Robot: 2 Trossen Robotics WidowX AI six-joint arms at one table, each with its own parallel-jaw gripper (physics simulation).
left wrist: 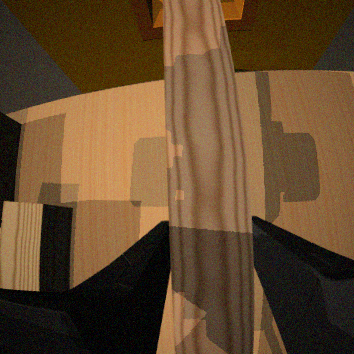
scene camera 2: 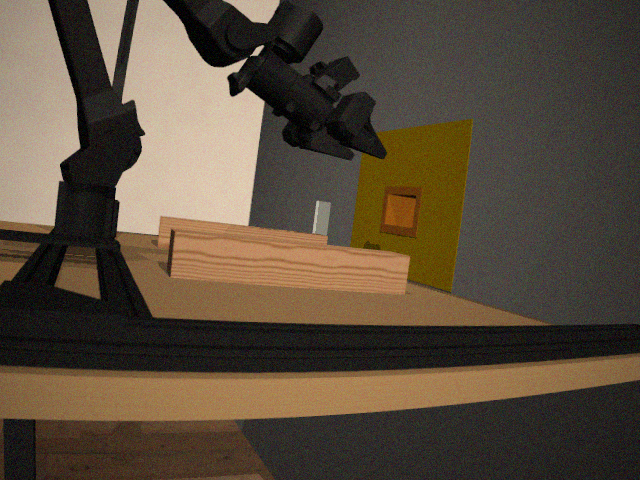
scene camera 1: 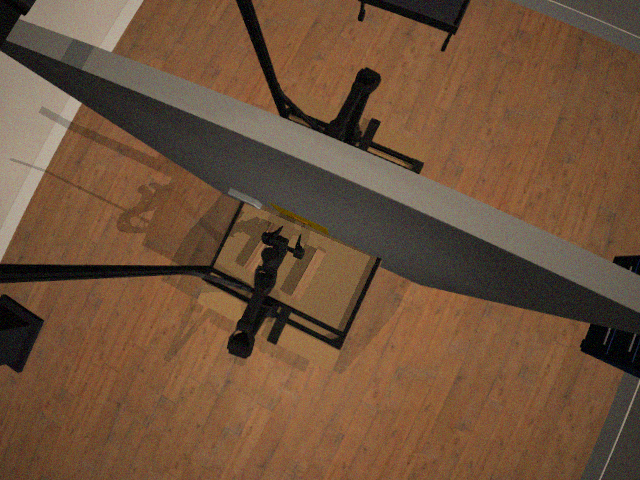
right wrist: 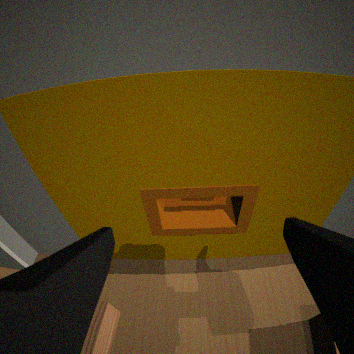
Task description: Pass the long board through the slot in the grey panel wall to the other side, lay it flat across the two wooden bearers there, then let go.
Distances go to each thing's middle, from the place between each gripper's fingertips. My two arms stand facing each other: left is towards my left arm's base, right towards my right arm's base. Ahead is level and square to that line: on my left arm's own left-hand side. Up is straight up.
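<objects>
The slot point(scene camera 2: 401, 206) is 7 cm below my right hand and 9 cm to the left of it.
Relative to the slot, my left hand is 190 mm to the left of it and 10 mm beyond it.
</objects>
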